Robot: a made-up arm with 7 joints. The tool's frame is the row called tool. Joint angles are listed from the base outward. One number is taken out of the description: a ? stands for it. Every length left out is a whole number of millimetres.
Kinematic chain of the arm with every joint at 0, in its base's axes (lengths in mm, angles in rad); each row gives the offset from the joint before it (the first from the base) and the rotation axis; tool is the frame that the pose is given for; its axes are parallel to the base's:
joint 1: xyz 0 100 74 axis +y
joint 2: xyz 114 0 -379 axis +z
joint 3: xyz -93 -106 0 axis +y
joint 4: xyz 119 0 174 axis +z
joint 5: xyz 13 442 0 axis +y
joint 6: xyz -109 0 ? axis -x
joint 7: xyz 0 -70 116 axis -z
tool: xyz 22 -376 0
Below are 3 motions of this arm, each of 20 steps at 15 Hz.
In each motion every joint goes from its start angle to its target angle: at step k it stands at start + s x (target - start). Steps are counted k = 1, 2, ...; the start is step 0. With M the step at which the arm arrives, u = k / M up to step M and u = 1 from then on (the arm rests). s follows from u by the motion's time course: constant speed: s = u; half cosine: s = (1 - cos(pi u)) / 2; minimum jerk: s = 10 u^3 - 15 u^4 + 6 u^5.
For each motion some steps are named. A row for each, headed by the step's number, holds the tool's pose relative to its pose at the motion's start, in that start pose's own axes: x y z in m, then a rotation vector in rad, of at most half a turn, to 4 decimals.
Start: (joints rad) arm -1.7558 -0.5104 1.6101 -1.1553 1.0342 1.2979 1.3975
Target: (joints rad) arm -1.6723 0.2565 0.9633 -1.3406 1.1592 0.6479 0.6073
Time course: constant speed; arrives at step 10
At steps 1, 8, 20:
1: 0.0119 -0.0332 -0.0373 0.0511 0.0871 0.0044
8: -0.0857 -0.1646 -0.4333 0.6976 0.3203 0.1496
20: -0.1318 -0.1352 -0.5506 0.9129 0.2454 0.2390

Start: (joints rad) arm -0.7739 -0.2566 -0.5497 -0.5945 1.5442 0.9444 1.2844
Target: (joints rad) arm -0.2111 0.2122 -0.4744 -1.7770 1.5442 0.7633 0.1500
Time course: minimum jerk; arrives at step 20
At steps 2, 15, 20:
2: 0.0090 0.0011 0.0016 -0.0024 0.0086 0.0124
15: 0.6443 0.3519 -0.3126 0.1376 1.0541 0.9418
20: 0.6589 0.3870 -0.3885 0.2142 1.1752 0.9837

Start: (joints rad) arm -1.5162 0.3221 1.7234 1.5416 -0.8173 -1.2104 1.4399
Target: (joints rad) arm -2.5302 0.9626 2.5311 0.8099 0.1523 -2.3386 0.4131
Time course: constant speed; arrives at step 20
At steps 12, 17, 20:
12: -0.0455 0.2929 -0.3713 0.6254 -0.2096 -0.1653
17: 0.1193 0.4865 -0.4971 1.0821 -0.5366 0.0317
20: 0.2448 0.6250 -0.4798 1.3618 -0.7903 0.2367

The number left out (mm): 40
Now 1 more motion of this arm.
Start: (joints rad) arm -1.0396 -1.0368 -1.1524 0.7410 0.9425 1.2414 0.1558
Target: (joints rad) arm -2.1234 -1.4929 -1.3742 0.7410 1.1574 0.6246 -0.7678
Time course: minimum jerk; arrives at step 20
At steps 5, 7, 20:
5: 0.0767 -0.0183 -0.0128 0.1096 0.1025 0.0271
7: 0.1658 -0.0461 -0.0470 0.2701 0.2111 0.0580
20: 0.4595 -0.1568 -0.4249 1.4422 0.2419 0.0477

